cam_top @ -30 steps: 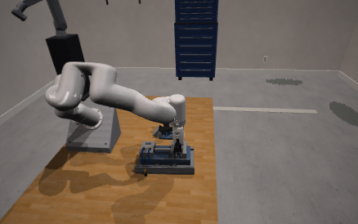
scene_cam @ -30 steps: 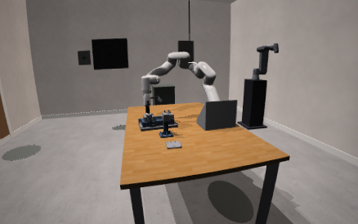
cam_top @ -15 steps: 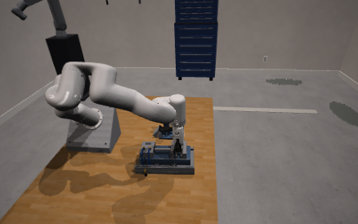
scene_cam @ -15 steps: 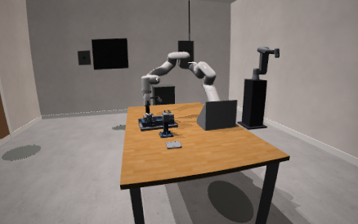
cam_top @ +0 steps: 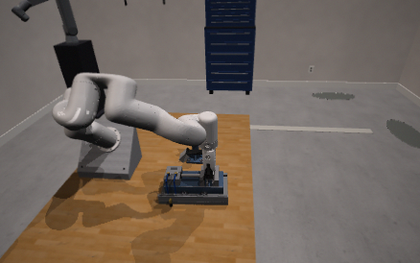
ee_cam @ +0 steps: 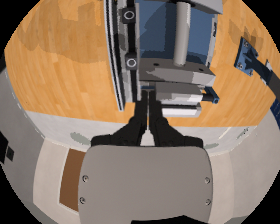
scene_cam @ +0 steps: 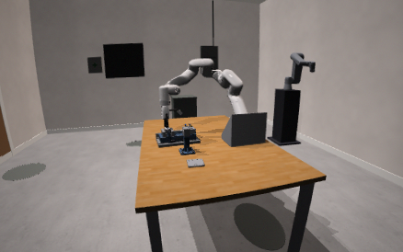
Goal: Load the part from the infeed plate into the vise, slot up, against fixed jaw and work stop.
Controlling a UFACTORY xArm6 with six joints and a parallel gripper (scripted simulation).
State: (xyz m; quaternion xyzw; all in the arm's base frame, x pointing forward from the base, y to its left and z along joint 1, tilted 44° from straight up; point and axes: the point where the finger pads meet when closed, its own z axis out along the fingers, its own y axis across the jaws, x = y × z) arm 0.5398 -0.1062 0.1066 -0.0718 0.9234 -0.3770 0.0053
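My hand is 4 cm to the right of the part and 2 cm above it. From my hand the other things lie so: air cylinder: 17 cm behind, 4 cm below, 2 cm to the left; air cylinder rod: 9 cm behind, 4 cm below, 3 cm to the left.
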